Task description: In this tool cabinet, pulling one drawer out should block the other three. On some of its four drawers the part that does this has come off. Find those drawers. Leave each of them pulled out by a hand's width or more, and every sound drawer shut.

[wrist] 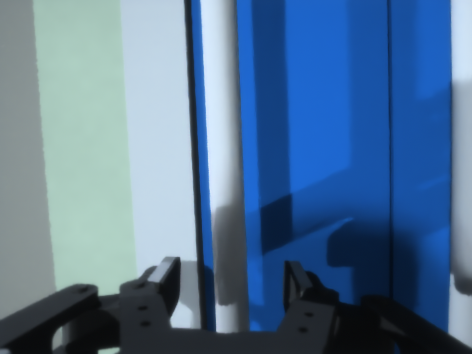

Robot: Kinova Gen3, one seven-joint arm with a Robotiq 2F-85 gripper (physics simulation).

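Note:
A blue drawer front [320, 125] fills the middle of the wrist view, with a long white bar handle [223, 125] running up and down near its left edge. A thin dark seam divides it from another blue drawer front [420, 150] at the right, where part of a second white handle [462, 165] shows at the view's edge. My gripper [231, 278] is partly closed but still open, its fingertips on either side of the first handle with a gap on both sides. The other drawers cannot be made out. How far either drawer stands out cannot be told.
A light grey strip [160, 125] borders the first drawer on the left, past a narrow dark gap. Beyond it are a pale green band [85, 125] and a grey area [20, 150]. Shadows of the gripper fall across the blue fronts and the handle.

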